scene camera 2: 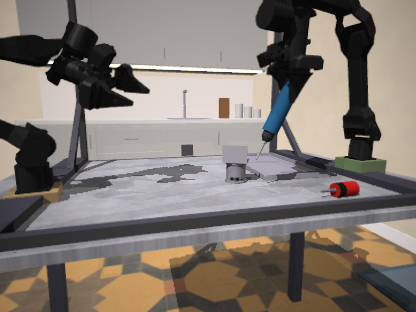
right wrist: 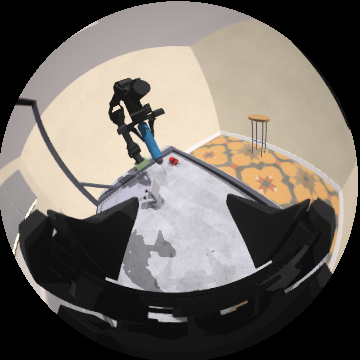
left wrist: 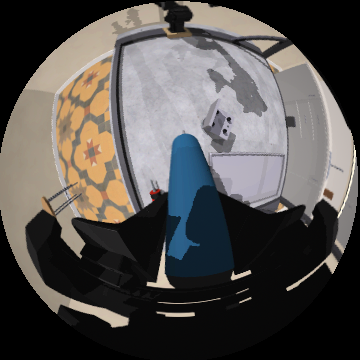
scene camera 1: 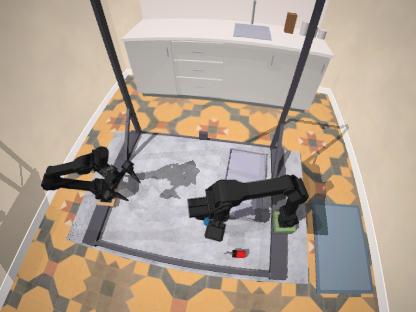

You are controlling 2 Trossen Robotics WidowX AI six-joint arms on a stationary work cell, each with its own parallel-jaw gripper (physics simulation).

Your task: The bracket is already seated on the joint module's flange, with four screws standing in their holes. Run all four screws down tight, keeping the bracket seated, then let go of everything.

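Seen in the pictures: left gripper, fingertip midpoint: (scene camera 2: 287,103) (right wrist: 148,139) (left wrist: 190,195) (scene camera 1: 218,219); right gripper, fingertip midpoint: (scene camera 2: 141,97) (right wrist: 183,200) (scene camera 1: 134,192); left arm's base at its link origin: (scene camera 2: 359,158) (right wrist: 139,160) (scene camera 1: 285,221); right arm's base at its link origin: (scene camera 2: 35,189).
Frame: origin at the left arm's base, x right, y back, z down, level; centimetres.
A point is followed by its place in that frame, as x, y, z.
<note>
The pale grey bracket (scene camera 2: 235,154) @(3.5, -42.4, -3.1) (left wrist: 213,116) @(3.2, -41.2, -5.6) (right wrist: 156,190) @(3.8, -42.8, -2.0) sits on the grey joint module (scene camera 2: 236,172) @(3.9, -41.8, 2.2) near the middle of the table. In scene camera 1 the left arm hides it. Dark screw heads show on the bracket's face in the left wrist view; their height is too small to judge. My left gripper (scene camera 2: 291,86) (left wrist: 190,195) @(-5.5, -32.4, -17.0) is shut on the blue screwdriver (scene camera 1: 206,221) @(-5.4, -37.1, -13.5) (scene camera 2: 277,112) @(-6.4, -35.9, -14.7) (left wrist: 192,210) @(-5.8, -33.9, -21.2) (right wrist: 151,142) @(-5.0, -36.1, -16.1), held tilted in the air, its tip above the table and apart from the bracket. My right gripper (scene camera 1: 133,190) @(3.1, -67.4, -18.2) (scene camera 2: 140,97) @(3.1, -67.4, -18.2) (right wrist: 183,200) @(3.1, -67.4, -18.2) is open and empty, high at the left of both scene views.
A red and black screwdriver (scene camera 1: 239,254) @(-15.5, -21.9, 2.2) (scene camera 2: 348,188) @(-16.7, -22.5, 3.1) (left wrist: 155,194) @(-14.6, -24.4, 2.1) (right wrist: 173,161) @(-14.0, -24.7, 3.0) lies near the table's front edge. A flat pale tray (scene camera 1: 247,165) @(34.3, -16.5, 5.0) (scene camera 2: 280,168) @(15.3, -18.8, 5.0) (left wrist: 250,175) @(20.5, -20.9, 5.0) lies behind the bracket, to its right in scene camera 2. Dark frame posts (scene camera 1: 295,75) @(47.7, -1.4, -47.0) stand at the back corners.
</note>
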